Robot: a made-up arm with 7 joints.
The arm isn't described. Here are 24 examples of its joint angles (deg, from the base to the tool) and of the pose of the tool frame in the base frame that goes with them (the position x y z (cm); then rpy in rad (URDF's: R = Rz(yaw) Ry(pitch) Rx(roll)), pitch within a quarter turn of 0, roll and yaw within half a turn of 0).
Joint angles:
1: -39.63 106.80 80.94 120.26 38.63 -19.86 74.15
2: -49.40 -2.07 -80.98 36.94 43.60 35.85 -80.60
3: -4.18 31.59 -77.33 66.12 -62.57 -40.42 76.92
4: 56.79 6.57 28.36 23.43 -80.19 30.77 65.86
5: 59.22 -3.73 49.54 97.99 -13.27 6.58 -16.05
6: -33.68 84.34 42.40 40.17 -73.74 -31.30 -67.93
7: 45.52 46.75 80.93 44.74 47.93 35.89 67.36
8: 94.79 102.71 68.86 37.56 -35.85 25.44 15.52
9: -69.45 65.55 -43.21 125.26 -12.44 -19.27 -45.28
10: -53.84 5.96 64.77 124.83 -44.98 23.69 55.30
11: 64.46 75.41 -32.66 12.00 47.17 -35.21 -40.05
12: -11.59 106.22 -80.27 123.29 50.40 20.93 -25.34
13: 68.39 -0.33 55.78 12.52 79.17 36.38 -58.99
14: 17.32 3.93 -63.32 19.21 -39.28 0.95 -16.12
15: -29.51 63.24 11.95 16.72 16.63 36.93 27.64
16: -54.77 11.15 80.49 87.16 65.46 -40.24 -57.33
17: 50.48 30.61 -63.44 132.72 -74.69 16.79 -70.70
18: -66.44 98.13 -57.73 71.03 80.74 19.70 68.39
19: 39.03 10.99 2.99 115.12 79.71 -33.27 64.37
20: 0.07 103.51 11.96 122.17 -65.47 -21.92 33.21
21: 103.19 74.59 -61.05 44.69 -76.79 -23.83 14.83
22: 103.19 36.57 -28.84 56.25 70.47 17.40 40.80
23: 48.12 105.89 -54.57 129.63 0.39 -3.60 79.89
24: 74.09 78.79 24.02 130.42 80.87 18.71 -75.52
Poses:
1: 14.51 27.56 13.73 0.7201 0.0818 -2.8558
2: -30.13 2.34 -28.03 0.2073 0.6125 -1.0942
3: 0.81 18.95 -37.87 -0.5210 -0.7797 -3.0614
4: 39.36 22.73 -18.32 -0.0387 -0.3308 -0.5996
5: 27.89 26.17 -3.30 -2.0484 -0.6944 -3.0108
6: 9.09 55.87 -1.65 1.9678 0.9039 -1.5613
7: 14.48 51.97 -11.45 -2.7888 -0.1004 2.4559
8: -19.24 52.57 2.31 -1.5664 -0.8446 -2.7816
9: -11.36 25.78 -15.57 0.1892 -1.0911 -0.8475
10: -8.98 29.32 -14.27 0.7270 0.0314 -0.4004
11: 13.25 57.17 -2.88 -2.7312 -0.9312 -1.7430
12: 0.62 35.33 -9.50 0.1794 0.1920 -0.8054
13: 42.35 17.33 -14.44 -0.7911 0.7289 1.1157
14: 15.72 12.20 -41.57 0.7754 -0.0962 -1.8519
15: -5.01 54.48 -19.02 0.6532 0.2350 0.5428
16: -18.12 37.05 -16.39 -1.8615 -0.9031 -1.9963
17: 18.42 12.08 -7.62 -2.6702 0.5939 -2.3646
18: -5.03 49.17 -12.00 -0.7768 0.9774 -0.1066
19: 24.61 18.99 -4.80 2.4485 0.3431 2.1338
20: 14.73 31.00 7.22 -0.2363 1.2166 2.8660
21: 19.24 50.01 10.73 1.6591 0.8949 -0.9305
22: 30.26 30.82 20.41 2.7377 -0.7591 2.5432
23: 10.05 32.80 1.66 -0.0166 0.0639 -2.1134
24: 1.14 30.93 12.55 -2.4293 -0.0258 -3.0025
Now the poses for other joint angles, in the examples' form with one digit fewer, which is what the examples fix.
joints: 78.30 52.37 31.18 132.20 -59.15 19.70 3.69
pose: 6.2 30.7 10.2 -2.467 -0.307 -1.263
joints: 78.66 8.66 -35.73 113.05 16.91 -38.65 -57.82
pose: 23.7 8.0 8.8 -2.882 0.471 2.378
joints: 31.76 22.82 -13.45 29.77 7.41 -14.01 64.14
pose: 28.5 29.1 -29.7 -0.187 -1.133 -0.813
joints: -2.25 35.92 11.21 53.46 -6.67 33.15 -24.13
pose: 12.9 38.9 -29.6 1.182 -0.295 -0.137
